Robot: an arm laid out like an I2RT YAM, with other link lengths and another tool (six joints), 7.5 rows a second.
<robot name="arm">
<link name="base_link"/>
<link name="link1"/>
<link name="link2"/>
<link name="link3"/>
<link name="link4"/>
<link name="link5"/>
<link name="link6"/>
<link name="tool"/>
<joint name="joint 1" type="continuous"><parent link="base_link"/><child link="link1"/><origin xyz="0 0 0.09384"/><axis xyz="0 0 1"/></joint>
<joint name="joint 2" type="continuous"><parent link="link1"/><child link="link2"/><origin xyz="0.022 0.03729 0.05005"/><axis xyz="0 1 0"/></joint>
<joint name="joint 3" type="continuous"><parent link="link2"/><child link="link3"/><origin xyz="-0.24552 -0.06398 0"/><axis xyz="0 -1 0"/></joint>
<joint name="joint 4" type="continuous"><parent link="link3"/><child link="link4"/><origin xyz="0.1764 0.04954 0.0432"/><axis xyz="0 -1 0"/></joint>
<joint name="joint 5" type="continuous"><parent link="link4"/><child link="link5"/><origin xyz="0.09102 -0.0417 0.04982"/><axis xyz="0 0 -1"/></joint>
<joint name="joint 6" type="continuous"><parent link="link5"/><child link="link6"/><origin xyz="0.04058 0 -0.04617"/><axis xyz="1 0 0"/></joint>
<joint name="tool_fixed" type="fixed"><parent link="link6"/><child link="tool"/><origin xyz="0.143 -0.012 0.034" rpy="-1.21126 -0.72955 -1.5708"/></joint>
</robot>
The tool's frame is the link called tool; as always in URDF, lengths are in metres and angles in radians. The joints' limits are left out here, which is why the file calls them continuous.
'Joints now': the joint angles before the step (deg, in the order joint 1, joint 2, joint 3, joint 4, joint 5, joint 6). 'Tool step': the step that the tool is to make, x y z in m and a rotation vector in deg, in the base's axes. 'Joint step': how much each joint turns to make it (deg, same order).
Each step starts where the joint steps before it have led.
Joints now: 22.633, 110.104, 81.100, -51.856, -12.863, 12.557
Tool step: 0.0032, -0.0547, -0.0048, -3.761, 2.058, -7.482
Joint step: -7.081, -0.006, -0.022, -3.153, 2.907, 0.023
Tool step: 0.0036, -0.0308, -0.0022, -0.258, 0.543, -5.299
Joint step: -5.050, 0.044, -0.443, -0.059, 0.153, 0.239
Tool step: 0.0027, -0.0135, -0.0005, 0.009, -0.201, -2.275
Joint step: -2.298, 0.001, -0.230, 0.426, 0.021, -0.025
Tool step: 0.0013, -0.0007, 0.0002, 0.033, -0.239, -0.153
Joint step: -0.145, 0.018, 0.007, 0.253, 0.002, 0.008
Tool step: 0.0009, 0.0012, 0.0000, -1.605, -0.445, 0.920
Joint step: 1.063, -0.018, -0.008, 0.185, 1.659, -0.030
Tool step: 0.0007, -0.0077, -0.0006, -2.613, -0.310, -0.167
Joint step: 0.138, 0.007, -0.107, 0.006, 2.646, 0.028
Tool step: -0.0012, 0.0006, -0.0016, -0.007, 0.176, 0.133
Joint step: 0.118, 0.025, -0.426, 0.275, -0.023, -0.013
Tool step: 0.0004, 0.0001, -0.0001, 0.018, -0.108, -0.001
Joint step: 0.007, -0.010, -0.087, 0.187, 0.001, 0.008
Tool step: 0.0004, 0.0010, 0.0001, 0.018, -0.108, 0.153
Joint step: 0.154, -0.002, -0.009, 0.117, 0.000, 0.001
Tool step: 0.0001, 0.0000, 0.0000, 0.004, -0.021, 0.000
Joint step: -0.004, 0.001, -0.006, 0.028, -0.001, -0.003
